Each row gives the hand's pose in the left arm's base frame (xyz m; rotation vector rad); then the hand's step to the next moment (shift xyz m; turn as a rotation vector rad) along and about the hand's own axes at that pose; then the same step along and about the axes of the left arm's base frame.
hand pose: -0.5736 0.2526 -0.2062 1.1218 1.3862 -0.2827
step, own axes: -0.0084 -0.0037 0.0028 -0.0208 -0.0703 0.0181
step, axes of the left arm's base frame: -0.0030 -0.0076 0.0050 -0.0458 -0.0574 -0.0177
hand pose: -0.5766 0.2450 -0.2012 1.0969 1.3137 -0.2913
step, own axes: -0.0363 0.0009 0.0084 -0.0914 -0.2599 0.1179
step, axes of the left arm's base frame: -0.0050 -0.0202 0.0309 -0.1417 -0.2572 -0.0596
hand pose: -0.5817 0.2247 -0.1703 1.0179 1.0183 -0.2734
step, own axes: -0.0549 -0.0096 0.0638 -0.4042 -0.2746 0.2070
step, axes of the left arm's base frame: 0.0013 -0.0702 0.0475 -0.2675 -0.4141 0.1965
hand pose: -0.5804 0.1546 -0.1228 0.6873 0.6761 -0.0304
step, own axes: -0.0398 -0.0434 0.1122 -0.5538 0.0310 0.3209
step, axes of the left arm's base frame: 0.0217 -0.1082 0.0623 -0.2473 -0.2714 0.5252
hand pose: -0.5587 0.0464 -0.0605 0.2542 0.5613 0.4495
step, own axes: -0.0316 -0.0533 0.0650 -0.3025 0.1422 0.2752
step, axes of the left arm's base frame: 0.0308 -0.0687 0.0489 -0.1213 -0.0499 0.4126
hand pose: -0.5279 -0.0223 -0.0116 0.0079 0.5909 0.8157
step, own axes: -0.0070 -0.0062 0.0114 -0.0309 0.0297 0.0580
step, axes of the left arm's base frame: 0.0062 -0.0067 0.0116 -0.0078 0.0119 0.0707
